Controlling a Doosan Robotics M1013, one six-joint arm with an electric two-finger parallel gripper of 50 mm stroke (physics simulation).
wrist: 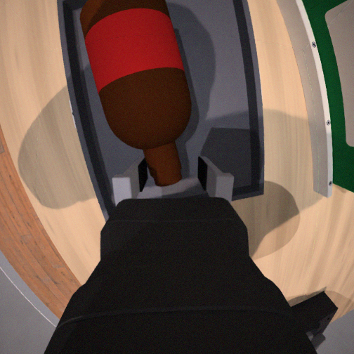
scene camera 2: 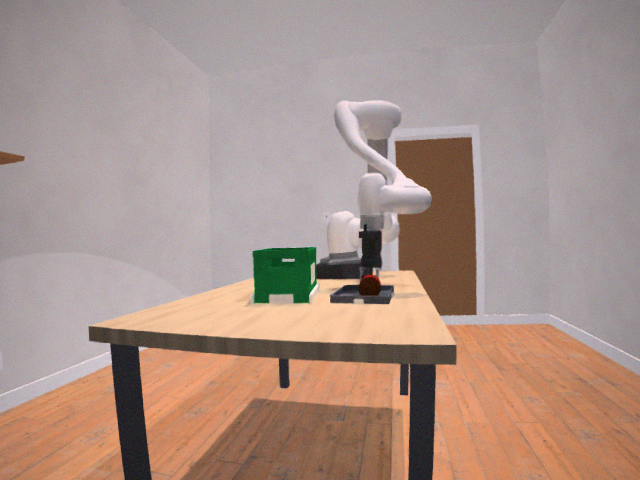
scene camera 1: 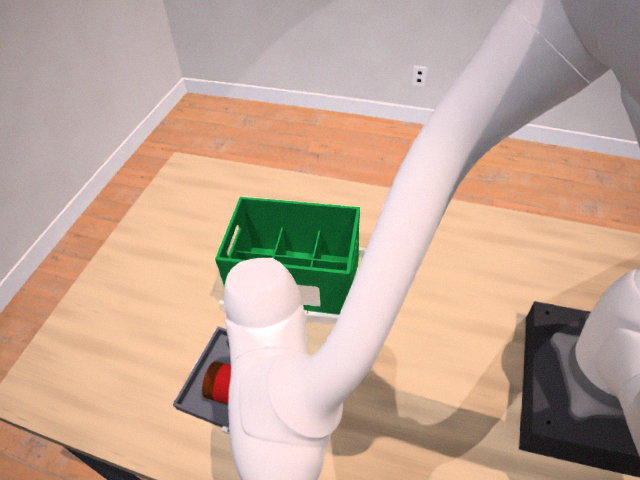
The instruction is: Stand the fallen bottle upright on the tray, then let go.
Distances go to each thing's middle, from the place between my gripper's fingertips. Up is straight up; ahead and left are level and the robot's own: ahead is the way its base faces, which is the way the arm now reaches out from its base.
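Labels:
With the brown bottle (scene camera 1: pixel 216 382) as my reference, I find my hand 10 mm below it and 10 mm to the left of it. My hand is also 70 mm short of the bottle.

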